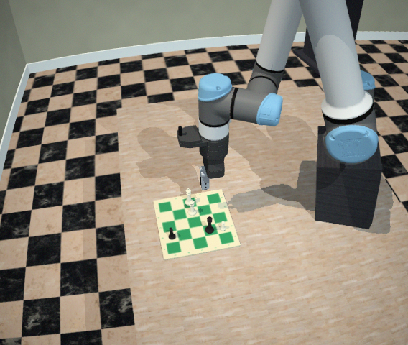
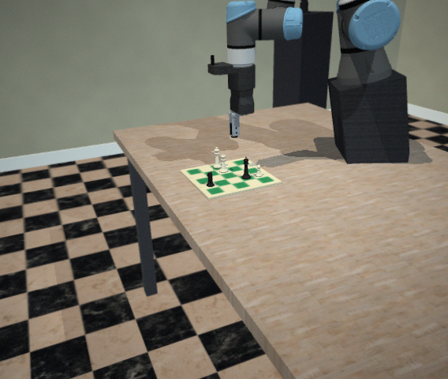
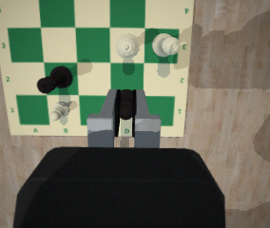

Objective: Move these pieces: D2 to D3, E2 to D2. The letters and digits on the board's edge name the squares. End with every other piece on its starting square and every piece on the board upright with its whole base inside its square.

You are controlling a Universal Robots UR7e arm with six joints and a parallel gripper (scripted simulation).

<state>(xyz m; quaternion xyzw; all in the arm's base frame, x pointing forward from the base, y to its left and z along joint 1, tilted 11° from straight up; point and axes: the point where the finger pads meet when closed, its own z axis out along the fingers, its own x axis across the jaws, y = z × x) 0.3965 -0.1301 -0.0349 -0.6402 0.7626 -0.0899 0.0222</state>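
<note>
Now: hand 90 mm above the tall white piece, 50 mm to the left of it and 30 mm short of it. Also, from my hand: black pawn: 10 mm below; green-and-cream board: 120 mm below, 50 mm ahead, 30 mm to the left; small white piece: 110 mm below, 80 mm to the left, 20 mm behind.
</note>
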